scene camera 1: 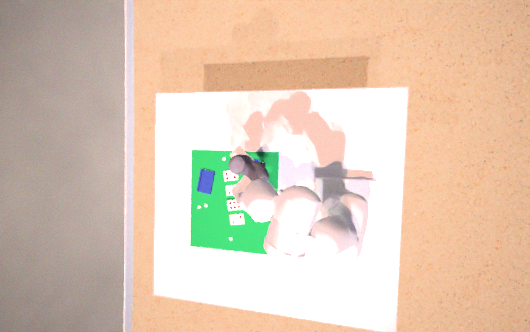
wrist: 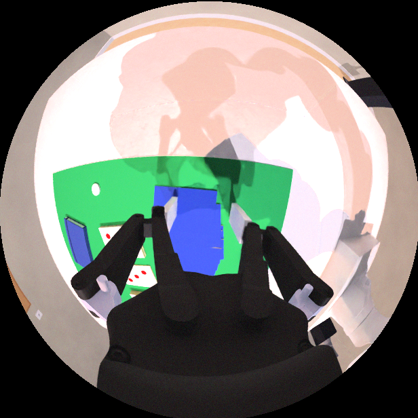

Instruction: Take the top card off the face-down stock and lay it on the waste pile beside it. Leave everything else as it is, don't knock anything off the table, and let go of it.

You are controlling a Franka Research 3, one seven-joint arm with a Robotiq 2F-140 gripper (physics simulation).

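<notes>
A blue face-down card stack (wrist: 195, 240) with an uneven right edge lies on the green mat (wrist: 125, 172) (scene camera 1: 212, 230) below my gripper; a sliver of blue (scene camera 1: 257, 161) shows beside the arm in the scene view. My gripper (wrist: 203, 208) is partly open with nothing between its fingers. In the wrist view its left pad overlaps the left part of the blue stack, and its right pad is over green just past the right edge. The height above the stack is hard to tell. I cannot make out which cards form the waste pile. The arm hides most of this area in the scene view.
A separate blue pack (scene camera 1: 206, 181) (wrist: 78, 242) lies at the mat's left side. Several face-up cards (scene camera 1: 237, 219) (wrist: 140, 275) form a column between it and the arm. Small white discs (scene camera 1: 230, 239) (wrist: 96, 189) lie on the mat. The mat lies on a white tabletop (scene camera 1: 200, 280).
</notes>
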